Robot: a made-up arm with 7 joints. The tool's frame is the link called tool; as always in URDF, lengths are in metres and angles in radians.
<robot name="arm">
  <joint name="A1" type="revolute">
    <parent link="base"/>
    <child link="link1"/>
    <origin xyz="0.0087 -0.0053 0.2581" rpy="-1.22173 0 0"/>
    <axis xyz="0 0 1"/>
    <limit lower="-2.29" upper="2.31"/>
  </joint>
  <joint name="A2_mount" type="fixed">
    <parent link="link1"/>
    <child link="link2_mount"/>
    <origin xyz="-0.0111 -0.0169 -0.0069"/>
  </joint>
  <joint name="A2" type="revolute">
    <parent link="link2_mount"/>
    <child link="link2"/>
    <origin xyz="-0.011 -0.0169 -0.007" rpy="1.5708 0 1.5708"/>
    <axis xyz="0 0 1"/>
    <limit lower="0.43" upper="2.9"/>
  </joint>
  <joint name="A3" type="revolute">
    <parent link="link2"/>
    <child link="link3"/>
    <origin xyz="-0.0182 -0.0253 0.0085" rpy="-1.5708 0 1.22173"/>
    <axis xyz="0 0 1"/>
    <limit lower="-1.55" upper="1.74"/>
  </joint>
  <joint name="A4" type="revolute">
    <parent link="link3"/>
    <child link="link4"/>
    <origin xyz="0.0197 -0.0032 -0.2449" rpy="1.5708 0 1.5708"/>
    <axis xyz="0 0 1"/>
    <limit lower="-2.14" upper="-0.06"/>
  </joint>
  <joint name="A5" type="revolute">
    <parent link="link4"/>
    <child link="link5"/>
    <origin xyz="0.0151 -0.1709 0.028" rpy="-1.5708 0 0"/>
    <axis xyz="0 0 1"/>
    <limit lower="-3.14" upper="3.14"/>
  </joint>
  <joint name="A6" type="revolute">
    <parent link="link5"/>
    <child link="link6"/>
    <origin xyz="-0.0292 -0.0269 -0.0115" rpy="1.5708 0 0"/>
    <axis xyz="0 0 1"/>
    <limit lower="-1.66" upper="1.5"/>
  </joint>
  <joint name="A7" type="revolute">
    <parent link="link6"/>
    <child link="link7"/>
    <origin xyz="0.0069 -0.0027 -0.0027" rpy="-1.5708 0 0"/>
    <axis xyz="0 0 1"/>
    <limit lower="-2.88" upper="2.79"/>
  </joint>
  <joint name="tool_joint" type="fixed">
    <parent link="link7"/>
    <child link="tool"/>
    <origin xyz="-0.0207 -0.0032 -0.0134" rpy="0 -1.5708 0"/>
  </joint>
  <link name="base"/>
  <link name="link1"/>
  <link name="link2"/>
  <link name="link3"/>
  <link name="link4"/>
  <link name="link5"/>
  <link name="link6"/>
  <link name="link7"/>
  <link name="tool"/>
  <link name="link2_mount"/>
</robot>
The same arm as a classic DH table. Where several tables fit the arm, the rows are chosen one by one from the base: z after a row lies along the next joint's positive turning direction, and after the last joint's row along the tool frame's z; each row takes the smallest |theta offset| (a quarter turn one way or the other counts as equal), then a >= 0, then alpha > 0; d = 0 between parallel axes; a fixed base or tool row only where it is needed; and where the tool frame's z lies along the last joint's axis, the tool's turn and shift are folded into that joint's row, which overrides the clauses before.
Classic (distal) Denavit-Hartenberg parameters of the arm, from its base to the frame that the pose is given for. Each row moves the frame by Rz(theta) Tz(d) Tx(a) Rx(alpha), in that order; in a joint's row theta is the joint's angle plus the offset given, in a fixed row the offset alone. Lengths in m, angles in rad.
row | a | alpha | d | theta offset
base (fixed) | 0.0087 | -1.2218 | 0.26 | 0
A1 | 0.0338 | -1.5708 | -0.0195 | -1.5708
A2 | 0.03 | 1.5708 | -0.0136 | 1.2218
A3 | 0.0032 | -1.5708 | -0.2365 | 1.5708
A4 | -0.0151 | 1.5708 | 0.0477 | 0
A5 | 0.0292 | -1.5708 | -0.1824 | 0
A6 | -0.0069 | 1.5708 | 0.0242 | 0
A7 | 0.0032 | 1.5708 | -0.0161 | 1.5708
tool (fixed) | 0 | 0 | 0.0207 | 1.5708
Joint limits (rad, base to tool): -2.29..2.31 0.43..2.9 -1.55..1.74 -2.14..-0.06 -3.14..3.14 -1.66..1.5 -2.88..2.79

